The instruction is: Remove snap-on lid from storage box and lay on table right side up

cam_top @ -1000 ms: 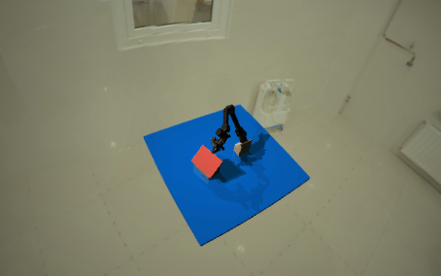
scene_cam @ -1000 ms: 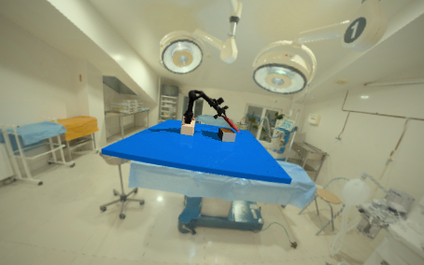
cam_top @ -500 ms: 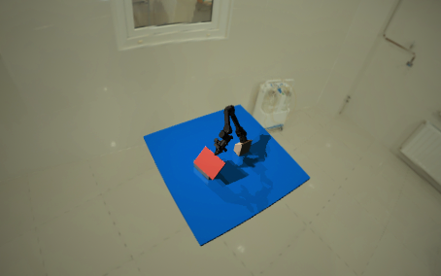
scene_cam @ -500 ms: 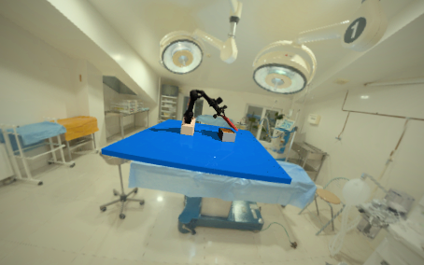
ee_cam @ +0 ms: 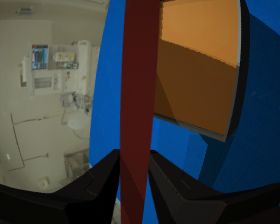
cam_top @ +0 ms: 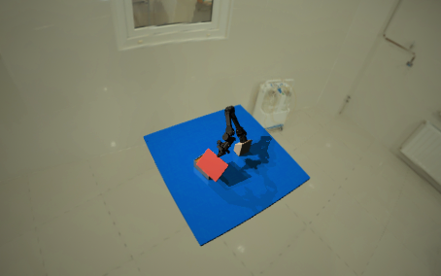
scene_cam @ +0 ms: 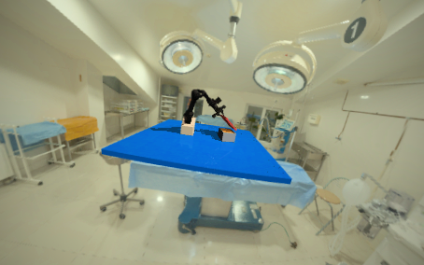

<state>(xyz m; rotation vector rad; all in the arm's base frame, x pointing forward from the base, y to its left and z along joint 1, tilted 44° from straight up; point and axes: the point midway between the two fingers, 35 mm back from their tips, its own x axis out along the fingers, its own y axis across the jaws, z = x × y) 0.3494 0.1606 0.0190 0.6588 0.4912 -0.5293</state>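
My gripper tip is 6 cm short of the lid, 2 cm to the right of it and 5 cm above it. From my gripper tip the other things lie so: storage box (6 cm ahead, 7 cm to the right, 18 cm below).
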